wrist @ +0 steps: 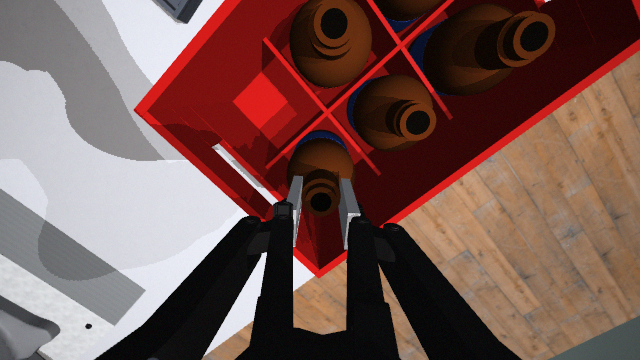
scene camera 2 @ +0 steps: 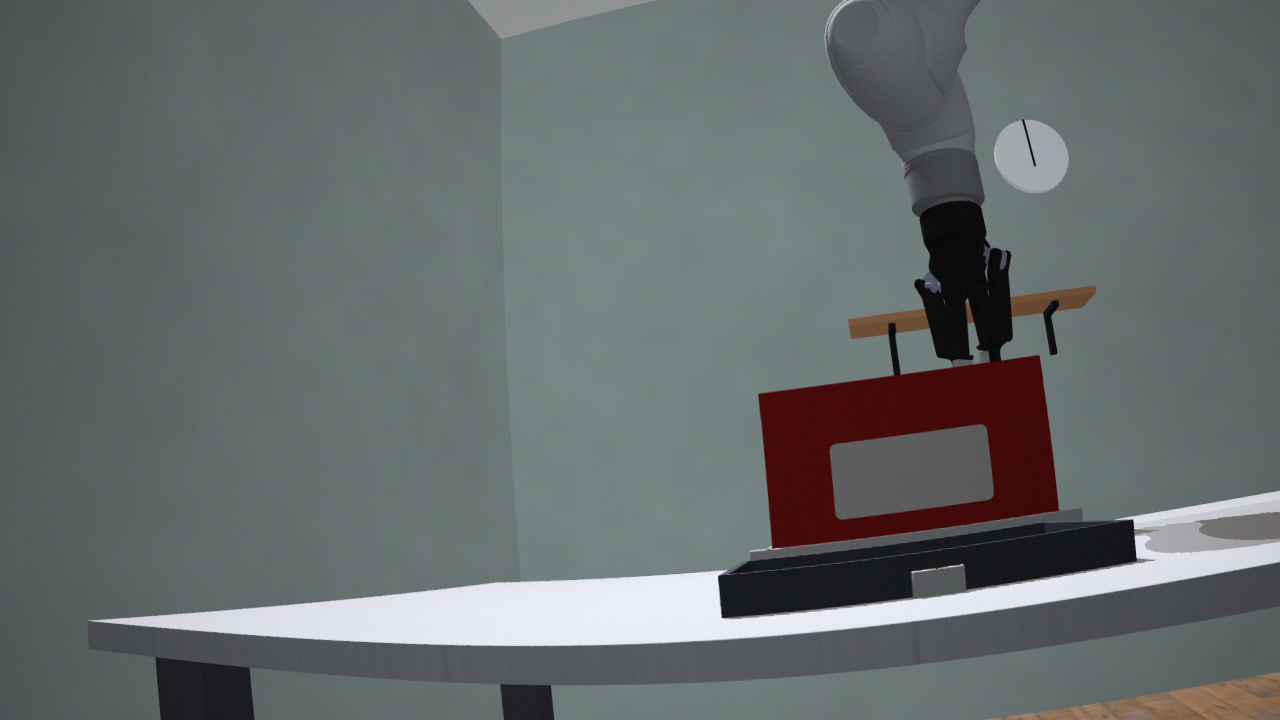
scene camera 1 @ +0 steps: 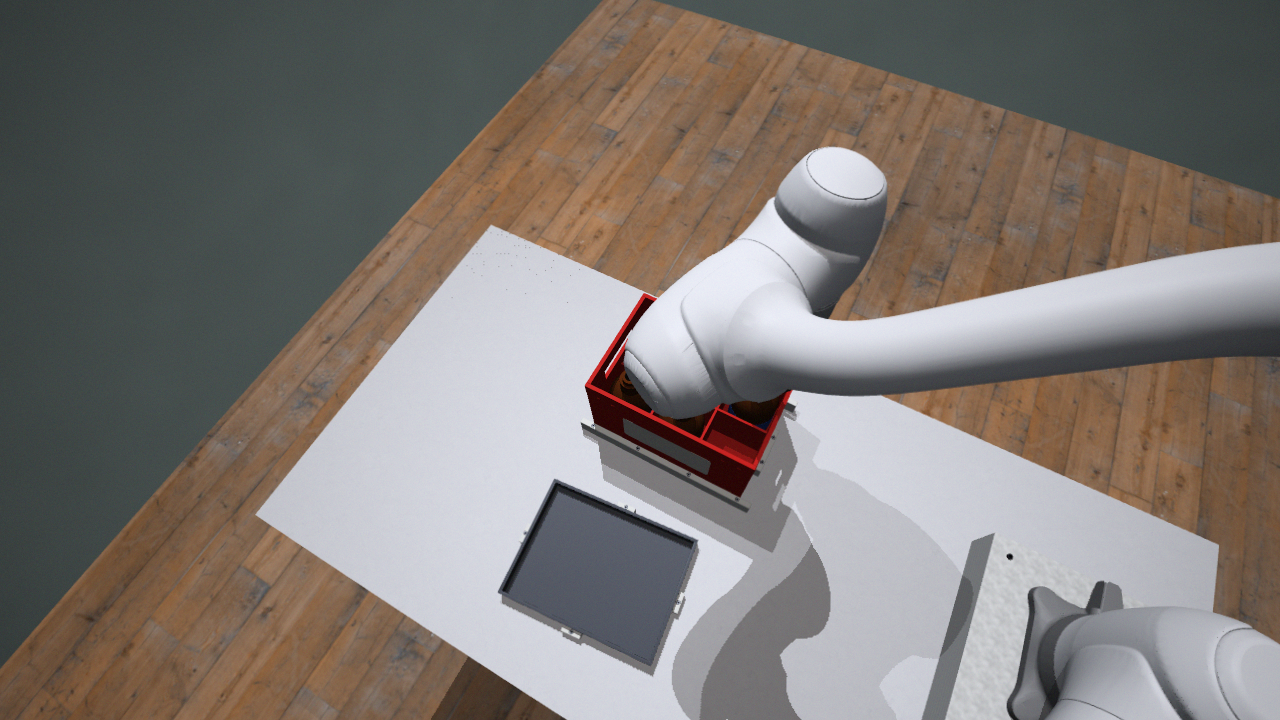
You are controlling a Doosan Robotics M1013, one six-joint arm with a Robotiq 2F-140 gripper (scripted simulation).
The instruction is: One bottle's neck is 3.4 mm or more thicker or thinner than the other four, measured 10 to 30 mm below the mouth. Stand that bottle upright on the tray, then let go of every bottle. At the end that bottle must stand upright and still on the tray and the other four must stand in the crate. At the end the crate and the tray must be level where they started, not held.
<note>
I see my gripper, a crate and a dark tray.
</note>
